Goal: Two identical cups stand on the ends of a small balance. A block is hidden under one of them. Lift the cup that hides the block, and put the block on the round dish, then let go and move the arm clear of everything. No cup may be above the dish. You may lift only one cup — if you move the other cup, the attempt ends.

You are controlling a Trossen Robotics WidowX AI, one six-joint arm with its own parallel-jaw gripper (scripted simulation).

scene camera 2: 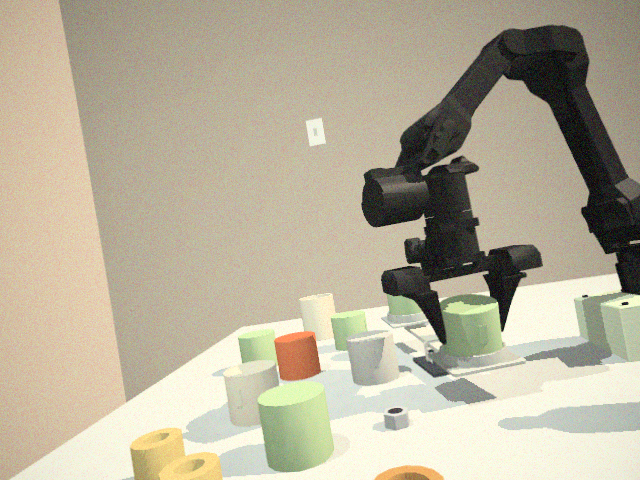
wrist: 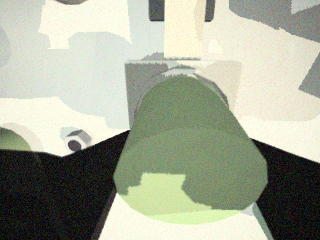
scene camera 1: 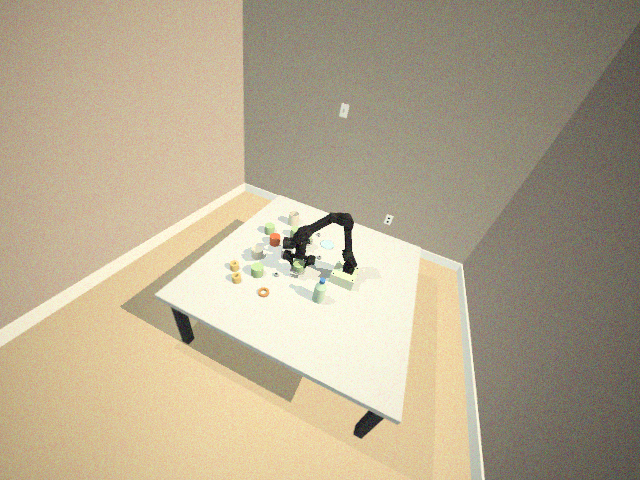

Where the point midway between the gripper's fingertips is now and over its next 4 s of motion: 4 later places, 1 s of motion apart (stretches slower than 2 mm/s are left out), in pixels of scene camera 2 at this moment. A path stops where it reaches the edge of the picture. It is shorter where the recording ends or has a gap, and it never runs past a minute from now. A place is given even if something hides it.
My gripper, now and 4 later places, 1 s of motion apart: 472,337; 465,309; 460,278; 462,261; 555,367
